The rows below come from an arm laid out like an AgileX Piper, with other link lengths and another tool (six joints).
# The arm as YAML. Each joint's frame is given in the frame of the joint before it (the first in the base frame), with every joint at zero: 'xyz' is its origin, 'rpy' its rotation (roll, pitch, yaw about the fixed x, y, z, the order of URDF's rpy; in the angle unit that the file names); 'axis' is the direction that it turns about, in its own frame. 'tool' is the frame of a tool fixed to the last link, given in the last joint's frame.
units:
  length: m
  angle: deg
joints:
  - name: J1
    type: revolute
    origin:
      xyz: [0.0, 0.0, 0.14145]
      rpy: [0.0, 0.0, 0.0]
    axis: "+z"
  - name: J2
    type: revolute
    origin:
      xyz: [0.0, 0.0, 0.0]
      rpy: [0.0, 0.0, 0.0]
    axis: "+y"
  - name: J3
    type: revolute
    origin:
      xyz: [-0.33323, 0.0, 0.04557]
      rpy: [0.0, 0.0, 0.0]
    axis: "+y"
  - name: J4
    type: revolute
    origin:
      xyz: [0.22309, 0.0, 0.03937]
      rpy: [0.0, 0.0, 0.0]
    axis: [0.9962, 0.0, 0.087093]
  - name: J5
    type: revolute
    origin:
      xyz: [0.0, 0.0, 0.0]
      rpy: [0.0, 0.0, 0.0]
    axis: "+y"
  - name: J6
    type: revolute
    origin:
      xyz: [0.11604, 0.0, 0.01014]
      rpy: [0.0, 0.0, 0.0]
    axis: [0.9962, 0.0, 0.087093]
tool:
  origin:
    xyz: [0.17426, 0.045, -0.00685]
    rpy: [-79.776, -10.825, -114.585]
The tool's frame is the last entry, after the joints.
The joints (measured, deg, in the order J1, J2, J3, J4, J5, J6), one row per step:
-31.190 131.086 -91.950 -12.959 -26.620 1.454
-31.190 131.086 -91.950 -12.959 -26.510 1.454
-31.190 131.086 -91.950 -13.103 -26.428 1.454
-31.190 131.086 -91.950 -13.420 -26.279 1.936
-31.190 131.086 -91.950 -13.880 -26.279 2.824
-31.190 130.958 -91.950 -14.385 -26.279 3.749
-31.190 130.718 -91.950 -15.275 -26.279 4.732
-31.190 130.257 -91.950 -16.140 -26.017 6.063
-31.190 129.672 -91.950 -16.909 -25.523 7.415
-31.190 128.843 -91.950 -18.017 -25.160 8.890
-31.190 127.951 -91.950 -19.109 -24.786 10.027
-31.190 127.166 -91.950 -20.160 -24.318 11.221
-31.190 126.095 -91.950 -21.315 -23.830 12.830
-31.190 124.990 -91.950 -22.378 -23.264 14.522
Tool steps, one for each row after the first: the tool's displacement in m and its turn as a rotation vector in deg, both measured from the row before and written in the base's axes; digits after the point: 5 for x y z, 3 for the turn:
-0.00015 -0.00004 -0.00053 0.044 0.099 -0.020
-0.00007 0.00023 -0.00054 -0.069 0.135 0.066
0.00003 0.00071 -0.00070 0.265 0.066 0.080
0.00040 0.00119 0.00016 0.470 -0.176 0.128
0.00034 0.00133 0.00176 0.406 -0.278 0.147
0.00037 0.00209 0.00280 0.128 -0.228 0.354
-0.00009 0.00211 0.00458 0.443 -0.326 0.229
-0.00058 0.00181 0.00513 0.548 -0.266 0.110
-0.00059 0.00264 0.00850 0.236 -0.486 0.297
-0.00090 0.00250 0.00896 -0.094 -0.393 0.319
-0.00103 0.00226 0.00720 0.069 -0.249 0.249
-0.00142 0.00275 0.01080 0.222 -0.581 0.228
-0.00176 0.00256 0.01096 0.367 -0.606 0.132

